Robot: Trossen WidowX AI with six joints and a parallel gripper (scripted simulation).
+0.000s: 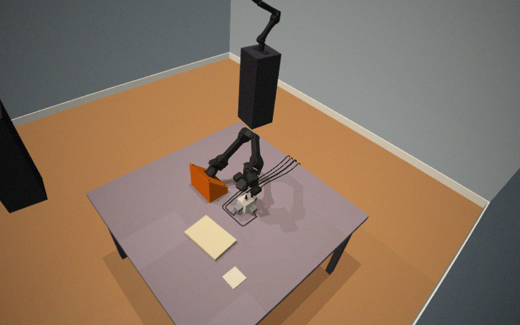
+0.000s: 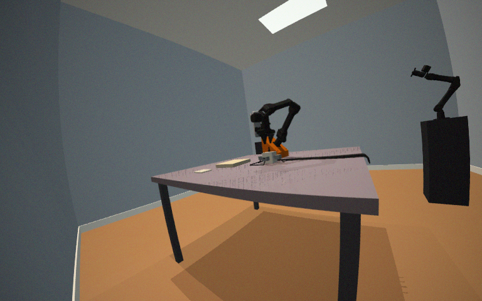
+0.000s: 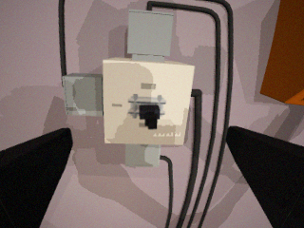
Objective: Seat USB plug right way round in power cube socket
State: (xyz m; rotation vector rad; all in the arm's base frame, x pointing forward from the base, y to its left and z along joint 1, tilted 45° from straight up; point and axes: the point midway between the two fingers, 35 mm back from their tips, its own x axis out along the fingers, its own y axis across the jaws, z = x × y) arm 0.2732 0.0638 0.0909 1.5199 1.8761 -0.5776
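Right now my gripper tip is 4 cm above the black USB plug. From my gripper tip the other things lie so: small beige square 37 cm ahead, 31 cm to the right, 13 cm below; then beige slab 9 cm ahead, 30 cm to the right, 12 cm below.
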